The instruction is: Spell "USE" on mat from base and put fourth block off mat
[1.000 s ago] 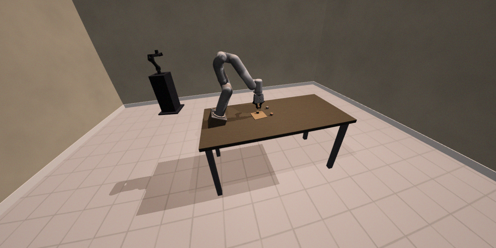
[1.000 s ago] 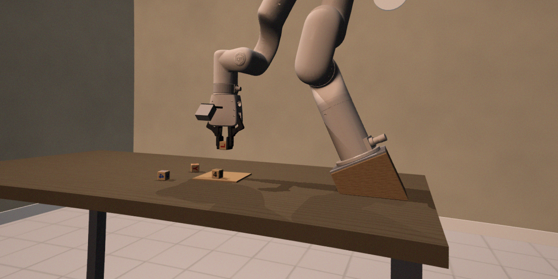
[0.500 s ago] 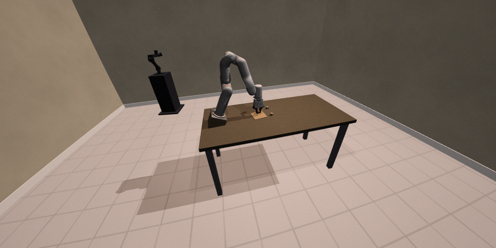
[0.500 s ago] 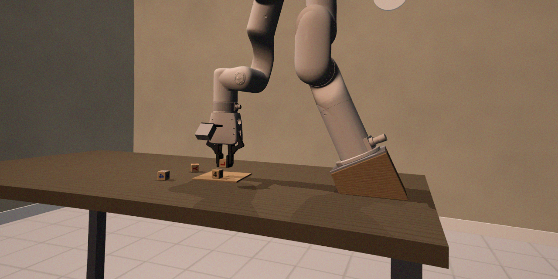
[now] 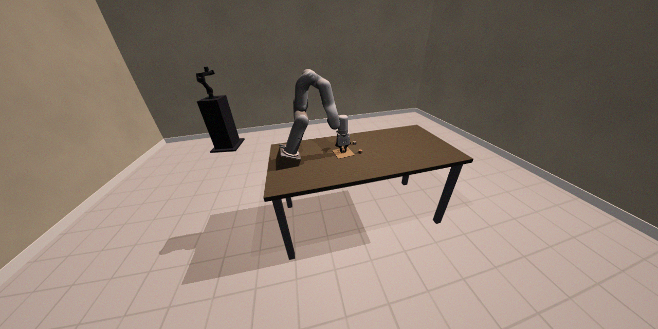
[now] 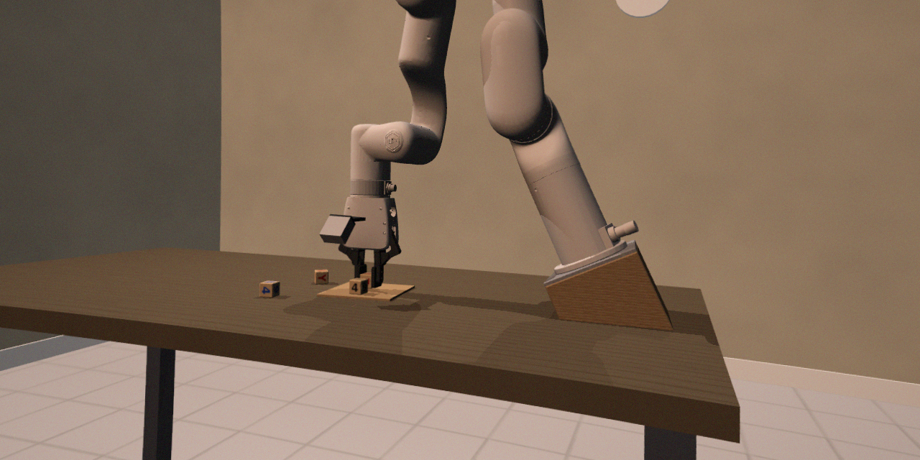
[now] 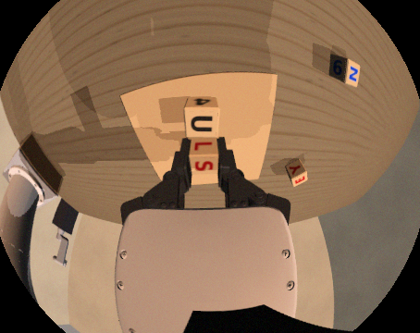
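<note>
The tan mat lies 30 mm below my hand.
</note>
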